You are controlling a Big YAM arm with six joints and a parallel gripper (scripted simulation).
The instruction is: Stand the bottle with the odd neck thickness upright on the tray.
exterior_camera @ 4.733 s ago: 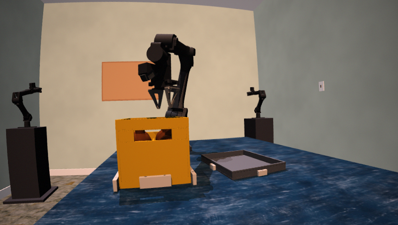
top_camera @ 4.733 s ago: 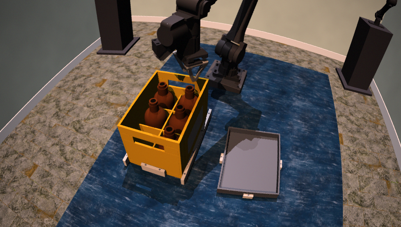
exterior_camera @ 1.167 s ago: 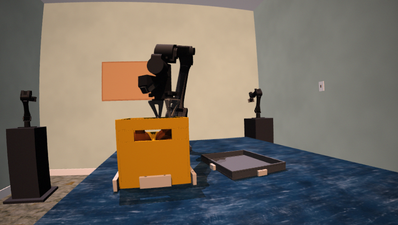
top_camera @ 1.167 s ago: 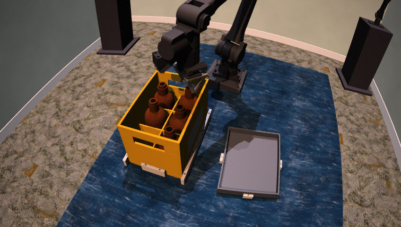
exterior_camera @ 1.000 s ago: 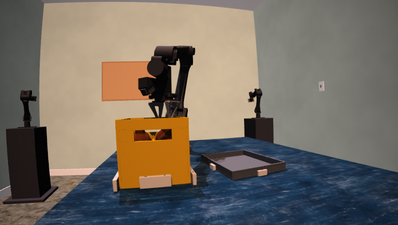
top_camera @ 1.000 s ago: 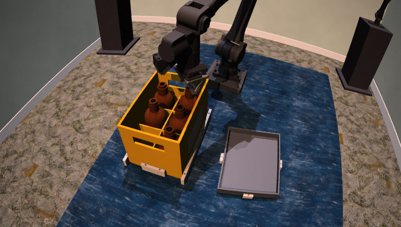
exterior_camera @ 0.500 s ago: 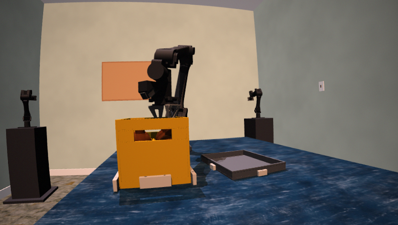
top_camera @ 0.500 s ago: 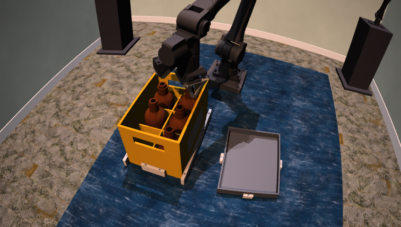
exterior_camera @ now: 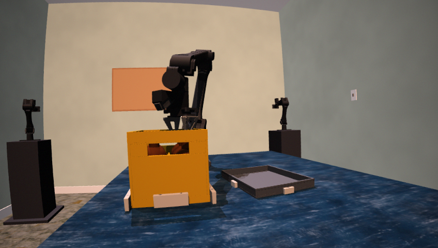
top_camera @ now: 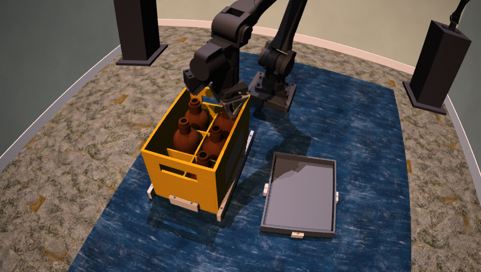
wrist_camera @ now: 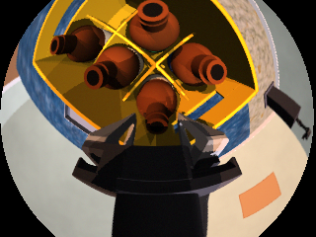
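My gripper is now 90 mm short of the orange crate, 50 mm to the left of it and 70 mm above it. From my hand the other things lie so: dark grey tray (130 mm ahead, 230 mm to the left, 140 mm below).
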